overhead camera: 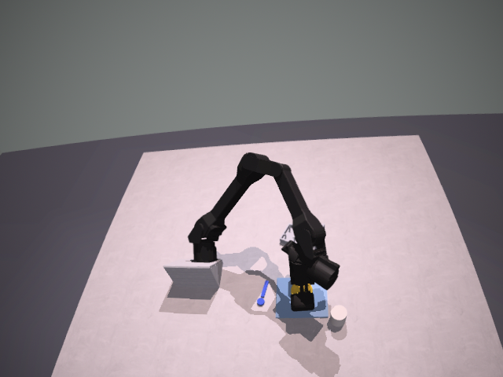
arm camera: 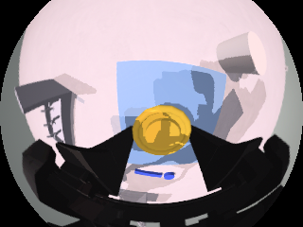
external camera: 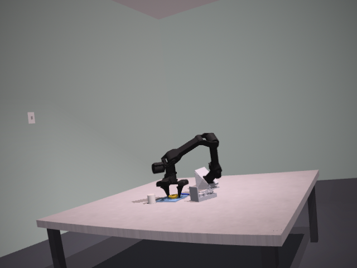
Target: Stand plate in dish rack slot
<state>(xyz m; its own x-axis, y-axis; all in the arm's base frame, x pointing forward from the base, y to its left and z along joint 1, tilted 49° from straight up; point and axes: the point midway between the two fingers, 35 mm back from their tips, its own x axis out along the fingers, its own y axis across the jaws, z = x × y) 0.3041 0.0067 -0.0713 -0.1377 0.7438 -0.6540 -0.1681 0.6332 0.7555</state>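
The blue mat is 10 mm to the right of my gripper tip. Also, from my gripper tip: white cup: 110 mm ahead, 70 mm to the right, 20 mm above; then blue spoon: 110 mm behind, 20 mm to the right; then yellow plate: 10 mm above.
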